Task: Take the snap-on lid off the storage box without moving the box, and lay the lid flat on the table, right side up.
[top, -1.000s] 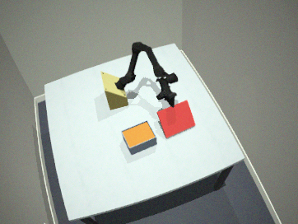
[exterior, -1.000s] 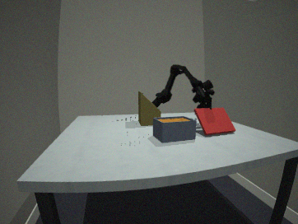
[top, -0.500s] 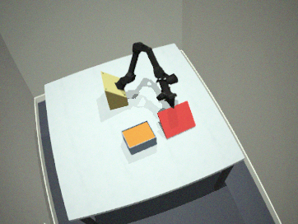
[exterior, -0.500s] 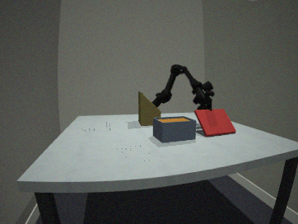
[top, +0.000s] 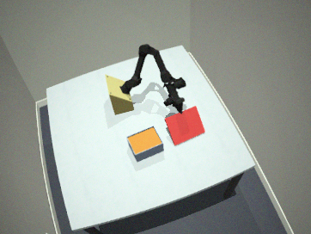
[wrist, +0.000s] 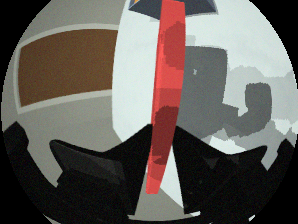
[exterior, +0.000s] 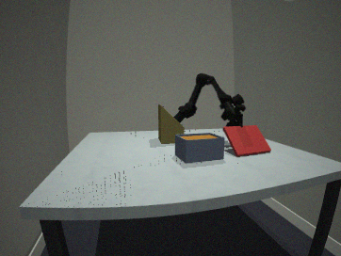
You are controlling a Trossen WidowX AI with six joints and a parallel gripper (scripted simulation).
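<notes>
My gripper tip is 70 mm short of the red lid and 50 mm above it. Also, from my gripper tip: grey-blue storage box 300 mm to the right, 70 mm below, 60 mm ahead.
</notes>
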